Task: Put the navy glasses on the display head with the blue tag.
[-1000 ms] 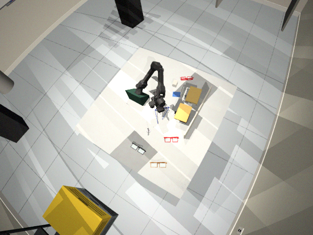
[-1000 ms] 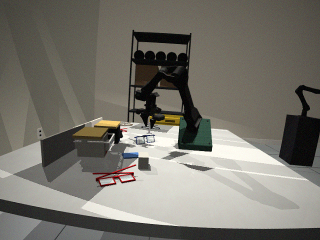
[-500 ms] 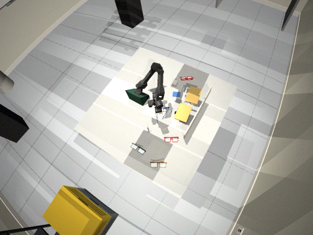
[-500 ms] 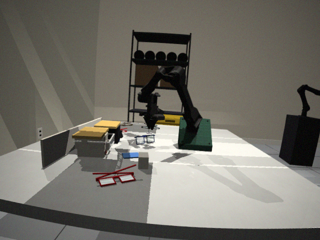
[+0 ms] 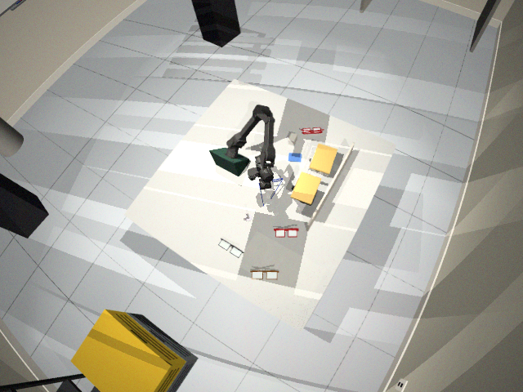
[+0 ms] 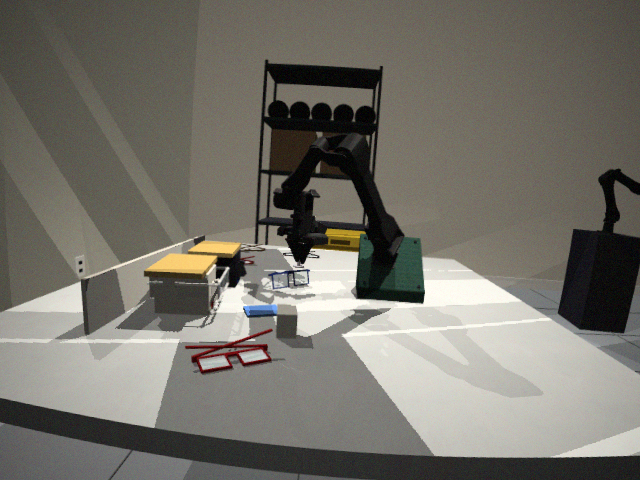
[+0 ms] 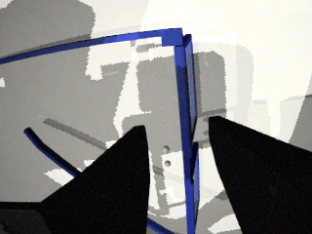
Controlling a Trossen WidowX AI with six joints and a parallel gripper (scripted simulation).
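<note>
Now: gripper tip 220 mm to the left of the small stand, 60 mm short of it and 40 mm above it. Also, from my gripper tip: blue tag 260 mm to the left, 60 mm below, 20 mm ahead; then small grey cube 350 mm to the left, 60 mm behind, 40 mm below; then low wall panel 330 mm ahead, 220 mm to the left, 10 mm below.
</note>
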